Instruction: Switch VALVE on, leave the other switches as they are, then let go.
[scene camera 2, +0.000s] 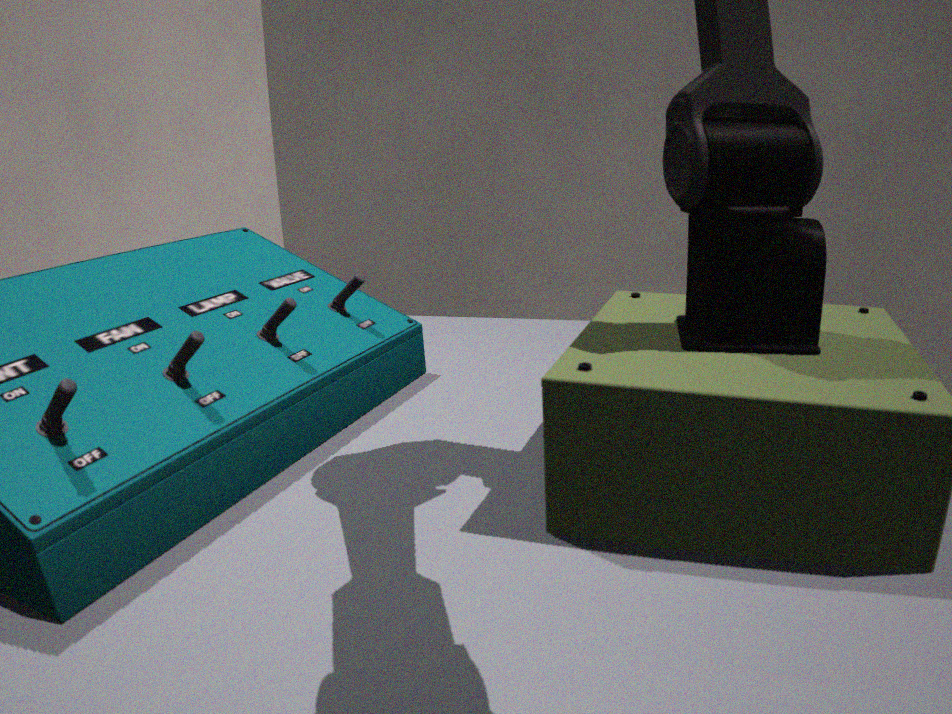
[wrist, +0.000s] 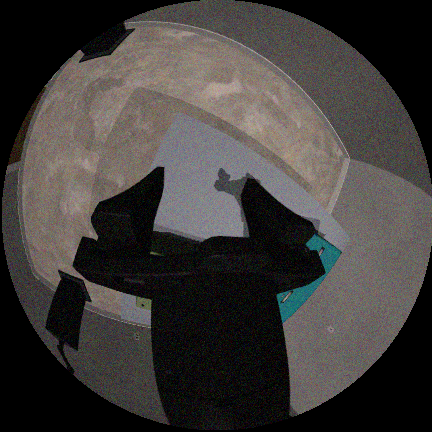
Scene:
my gripper: wrist 204, 180; not seen in scene camera 2 (out of frame)
same spot on teal switch panel: (wrist: 289, 301) = (scene camera 2: 201, 280)

